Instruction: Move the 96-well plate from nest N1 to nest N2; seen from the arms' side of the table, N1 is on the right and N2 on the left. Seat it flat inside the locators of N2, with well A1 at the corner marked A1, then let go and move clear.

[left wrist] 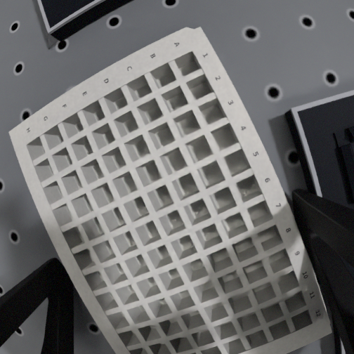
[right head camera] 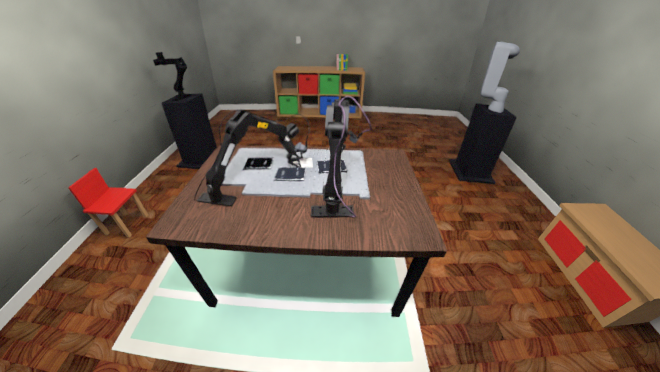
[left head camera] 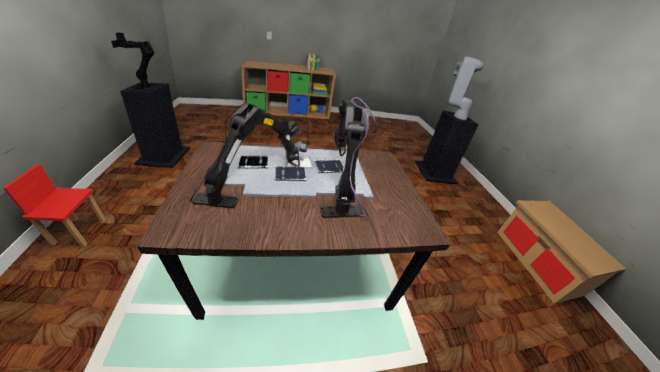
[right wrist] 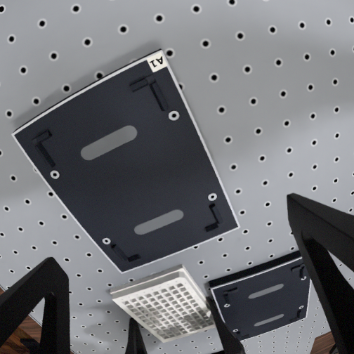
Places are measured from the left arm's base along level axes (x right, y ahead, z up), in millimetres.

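Pixels of known places: left gripper, between the fingertips: [right head camera: 301, 163] [left head camera: 298, 163]; right gripper, between the fingertips: [left head camera: 339, 152]; left arm's base, origin of its link: [right head camera: 217, 199] [left head camera: 215, 201]; right arm's base, origin of its link: [right head camera: 332, 212] [left head camera: 342, 211].
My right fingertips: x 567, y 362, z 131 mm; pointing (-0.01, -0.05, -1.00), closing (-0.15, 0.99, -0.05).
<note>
Ahead of a thing's pixels: the offset from my right fingertips to its middle. Level surfaces: height alone.
The white 96-well plate {dy +20, dx -220, dz -111 mm} [left head camera: 306, 162] [right head camera: 307, 162] [left wrist: 161, 197] [right wrist: 167, 309] lies on the perforated board, outside the dark nests. Well A1 is at its top corner in the left wrist view. My left gripper [left head camera: 296, 162] [left wrist: 169, 242] is open, its fingers on either side of the plate. The right-hand nest {dy +21, dx -39, dz -110 mm} [left head camera: 329, 166] [right wrist: 130, 185], with a corner marked A1, holds no plate. My right gripper [left head camera: 342, 150] [right wrist: 166, 242] is open and empty, above the board. A middle nest {dy -100, dx -254, dz -110 mm} [left head camera: 290, 173] [right head camera: 290, 174] [right wrist: 267, 299] is empty. Nest numbers are not readable.
A third dark nest {dy -26, dx -475, dz -110 mm} [left head camera: 253, 161] [right head camera: 258, 163] sits at the left of the grey perforated board {dz -118 mm} [left head camera: 280, 188] [right head camera: 277, 188]. The board lies on a brown wooden table {dz -130 mm} [left head camera: 280, 225] [right head camera: 280, 225]. Both arm bases stand along the near side of the board.
</note>
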